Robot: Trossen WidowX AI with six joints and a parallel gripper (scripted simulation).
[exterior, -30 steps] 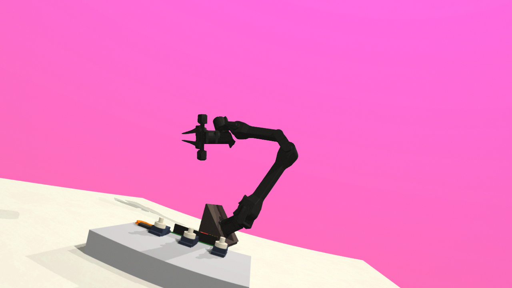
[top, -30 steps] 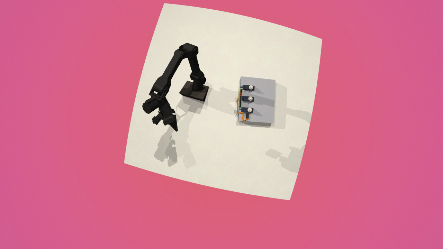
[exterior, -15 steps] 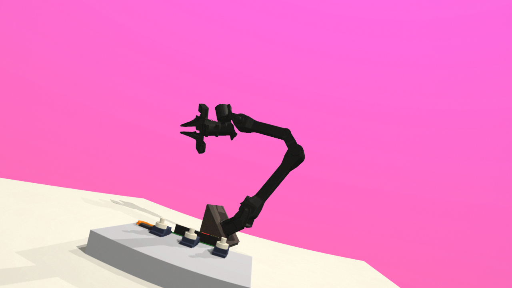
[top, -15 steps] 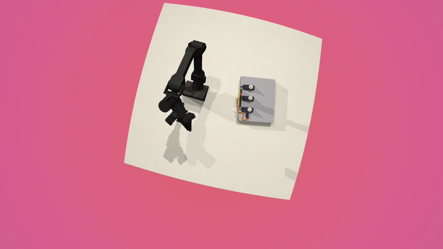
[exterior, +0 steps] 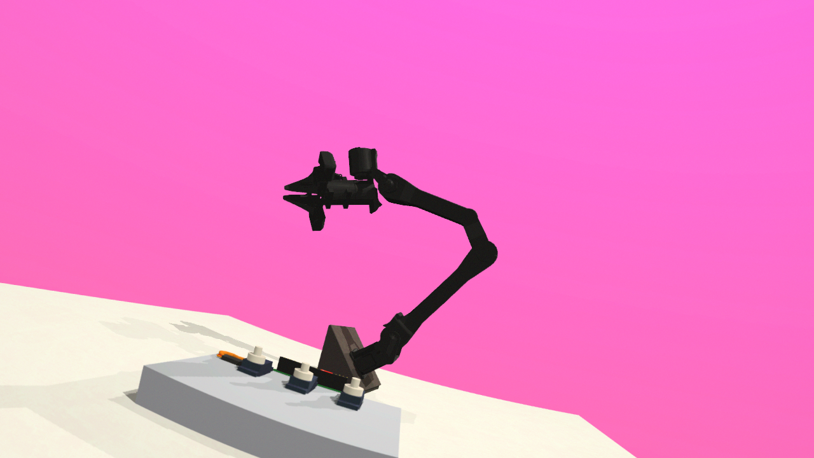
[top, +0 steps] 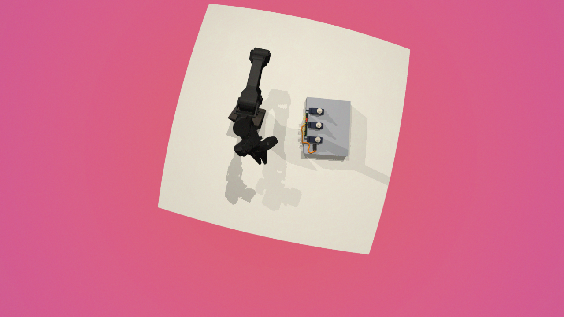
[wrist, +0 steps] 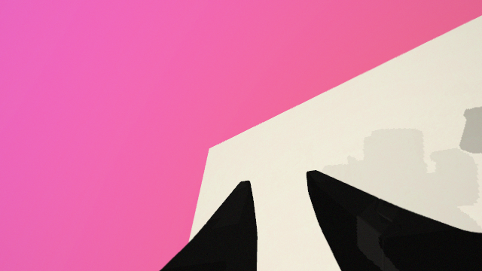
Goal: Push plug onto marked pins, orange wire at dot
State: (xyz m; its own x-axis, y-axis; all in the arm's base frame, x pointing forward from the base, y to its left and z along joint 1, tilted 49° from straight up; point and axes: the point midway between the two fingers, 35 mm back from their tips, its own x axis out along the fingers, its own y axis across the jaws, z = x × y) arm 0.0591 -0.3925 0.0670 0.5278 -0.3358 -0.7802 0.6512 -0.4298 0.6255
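Now: gripper tip 33 cm short of the grey holder, 23 cm to the right of it and 35 cm above it.
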